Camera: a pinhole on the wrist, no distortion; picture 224 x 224 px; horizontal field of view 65.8 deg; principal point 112.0 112.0 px. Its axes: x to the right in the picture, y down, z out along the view. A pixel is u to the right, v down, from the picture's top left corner.
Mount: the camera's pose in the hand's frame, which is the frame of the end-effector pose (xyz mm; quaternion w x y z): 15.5 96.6 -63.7 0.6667 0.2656 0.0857 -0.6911
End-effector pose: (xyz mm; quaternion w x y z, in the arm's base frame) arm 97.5 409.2 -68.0 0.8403 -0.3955 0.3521 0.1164
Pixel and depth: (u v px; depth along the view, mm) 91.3 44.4 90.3
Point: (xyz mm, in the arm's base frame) 40.3 463.8 -74.2
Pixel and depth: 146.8 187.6 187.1
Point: 195.7 454.9 -40.1
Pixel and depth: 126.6 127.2 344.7
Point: 222.4 514.7 112.4
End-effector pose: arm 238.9 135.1 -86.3 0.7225 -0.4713 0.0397 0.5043
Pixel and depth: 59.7 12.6 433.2
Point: -77.8 123.5 243.8
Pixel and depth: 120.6 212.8 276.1
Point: 251.6 347.1 9.8
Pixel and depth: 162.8 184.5 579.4
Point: 392.3 482.8 301.3
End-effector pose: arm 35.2 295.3 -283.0 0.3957 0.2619 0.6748 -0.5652
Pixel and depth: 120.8 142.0 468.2
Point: 6.2 -65.9 -194.4
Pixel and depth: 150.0 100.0 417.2
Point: 12.5 35.8 -99.9
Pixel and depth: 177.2 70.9 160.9
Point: 53.3 261.6 -218.5
